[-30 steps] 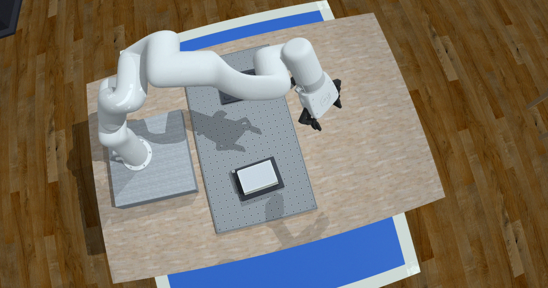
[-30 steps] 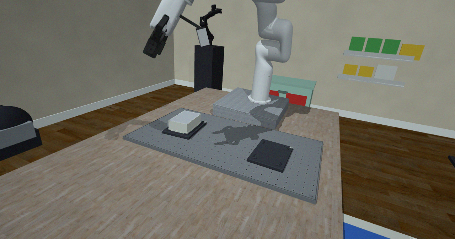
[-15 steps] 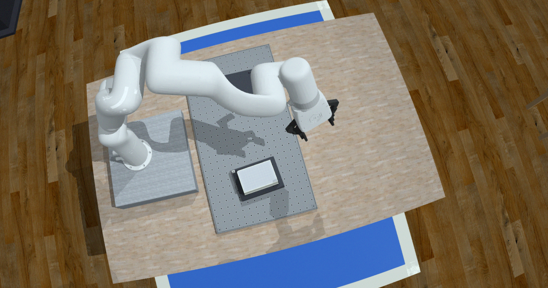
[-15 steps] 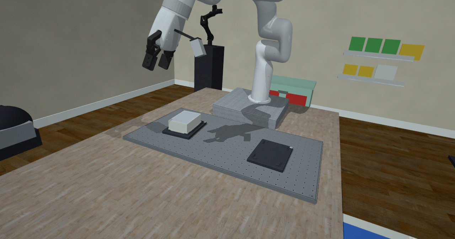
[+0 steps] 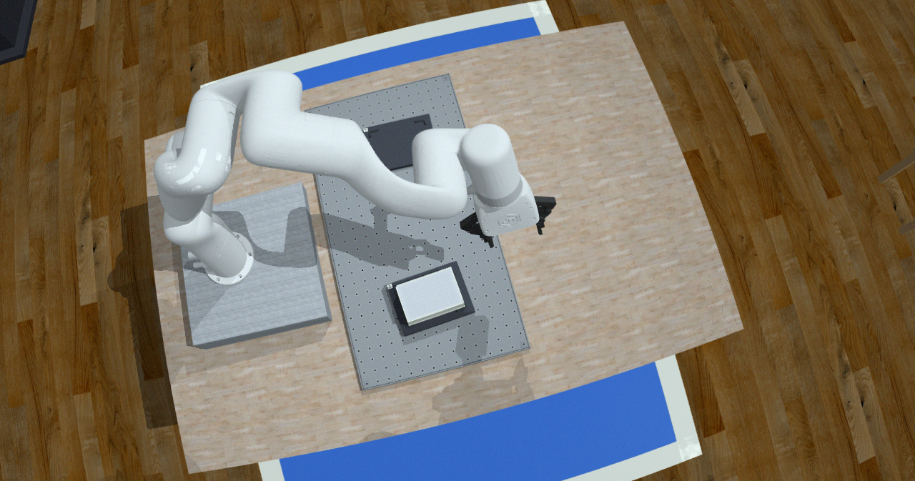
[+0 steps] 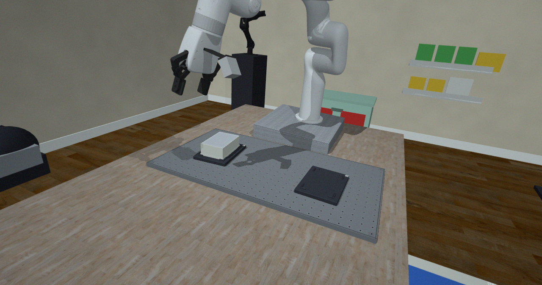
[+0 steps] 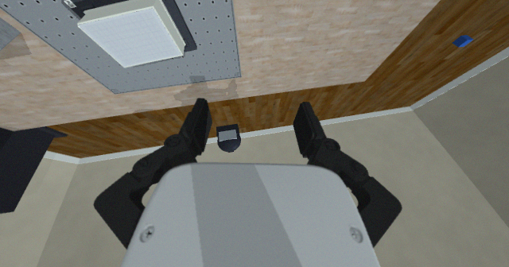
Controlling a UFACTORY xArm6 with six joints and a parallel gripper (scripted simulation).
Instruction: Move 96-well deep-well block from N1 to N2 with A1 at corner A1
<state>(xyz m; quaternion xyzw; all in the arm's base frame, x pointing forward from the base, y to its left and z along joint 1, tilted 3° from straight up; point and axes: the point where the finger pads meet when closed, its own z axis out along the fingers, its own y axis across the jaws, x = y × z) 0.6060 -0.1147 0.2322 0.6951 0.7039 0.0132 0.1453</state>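
Now: the white 96-well deep-well block 170 mm behind my hand, 40 mm to the right of it and 230 mm below it. Round my hand: dark plate nest N2: 190 mm behind, 330 mm to the left, 260 mm below; then dark plate nest N1: 170 mm behind, 40 mm to the right, 260 mm below.
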